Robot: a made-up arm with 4 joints. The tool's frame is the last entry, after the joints.
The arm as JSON. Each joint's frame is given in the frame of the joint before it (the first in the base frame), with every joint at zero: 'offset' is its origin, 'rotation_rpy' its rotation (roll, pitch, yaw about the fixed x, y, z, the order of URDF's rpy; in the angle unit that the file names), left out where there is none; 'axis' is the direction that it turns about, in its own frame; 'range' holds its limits. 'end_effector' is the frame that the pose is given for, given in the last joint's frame.
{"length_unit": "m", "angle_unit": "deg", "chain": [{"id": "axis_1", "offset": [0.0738, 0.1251, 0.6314], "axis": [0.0, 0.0, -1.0], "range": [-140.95, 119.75]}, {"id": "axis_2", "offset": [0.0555, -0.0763, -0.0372], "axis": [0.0, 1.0, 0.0], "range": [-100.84, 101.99]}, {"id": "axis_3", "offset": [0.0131, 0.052, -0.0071], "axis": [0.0, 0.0, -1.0], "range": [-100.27, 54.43]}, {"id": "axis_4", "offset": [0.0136, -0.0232, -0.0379], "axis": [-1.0, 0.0, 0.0], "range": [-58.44, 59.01]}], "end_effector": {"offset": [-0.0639, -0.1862, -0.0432], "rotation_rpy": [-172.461, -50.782, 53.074]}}
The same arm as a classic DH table. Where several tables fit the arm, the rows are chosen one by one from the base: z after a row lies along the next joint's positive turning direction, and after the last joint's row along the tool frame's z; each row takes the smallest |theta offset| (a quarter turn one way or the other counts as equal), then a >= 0, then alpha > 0; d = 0 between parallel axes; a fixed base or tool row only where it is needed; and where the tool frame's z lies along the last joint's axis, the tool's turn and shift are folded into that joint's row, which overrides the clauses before.
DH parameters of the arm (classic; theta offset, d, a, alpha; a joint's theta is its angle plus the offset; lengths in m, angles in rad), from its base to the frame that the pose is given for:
base (fixed): 1.0378 0 0.1452 3.1416
axis_1: 1.0378 -0.5942 0.0555 1.5708
axis_2: 0 -0.0243 0.0131 -1.5708
axis_3: 1.5708 0.045 0.0232 -1.5708
axis_4: -0.8354 0.0087 0.157 1.9354
tool (fixed): -2.7229 -0.1168 0 0
Joint limits (rad, base to tool): -2.46..2.09 -1.76..1.7801 -1.75..0.95 -1.02..1.0299

